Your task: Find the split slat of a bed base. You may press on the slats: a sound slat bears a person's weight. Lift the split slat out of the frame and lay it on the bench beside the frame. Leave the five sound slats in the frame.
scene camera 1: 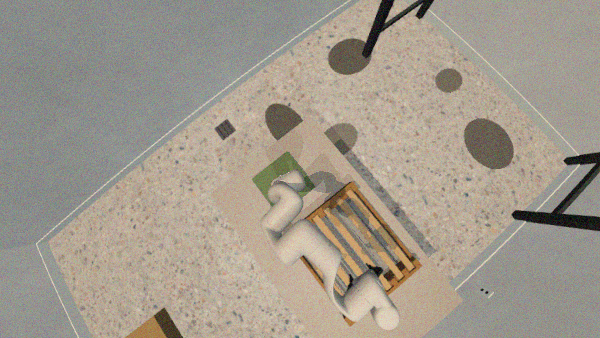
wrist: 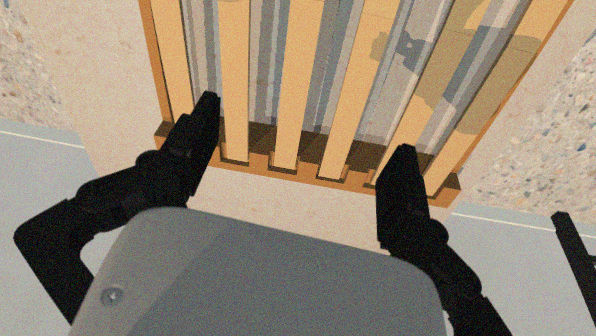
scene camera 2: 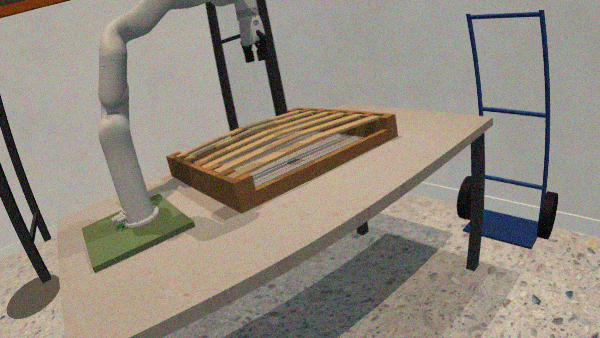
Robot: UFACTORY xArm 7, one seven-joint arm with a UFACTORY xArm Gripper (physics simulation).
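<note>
The bed base frame (scene camera 1: 385, 220) (scene camera 2: 205, 186) (wrist: 306, 176) lies on the bench (scene camera 1: 440, 295) (scene camera 2: 280, 225) (wrist: 280, 210). Several pale wooden slats sit side by side in its notched end rails; one slat (wrist: 300, 75) is near the middle of the wrist view. Fine crosswise lines show on some slats, such as the rightmost slat (wrist: 480, 100). I cannot tell which slat is split. My gripper (scene camera 1: 364, 274) (scene camera 2: 255, 58) (wrist: 305, 139) is open and empty, well above the frame near its far end. The arm hides some slats in scene camera 1.
The arm stands on a green plate (scene camera 1: 265, 182) (scene camera 2: 115, 245) at the bench's other end. A blue hand truck (scene camera 2: 515, 112) stands beyond the bench. Black posts (scene camera 1: 377, 30) (scene camera 2: 222, 75) rise around the bench. A brown box (scene camera 1: 150, 327) shows at the lower left.
</note>
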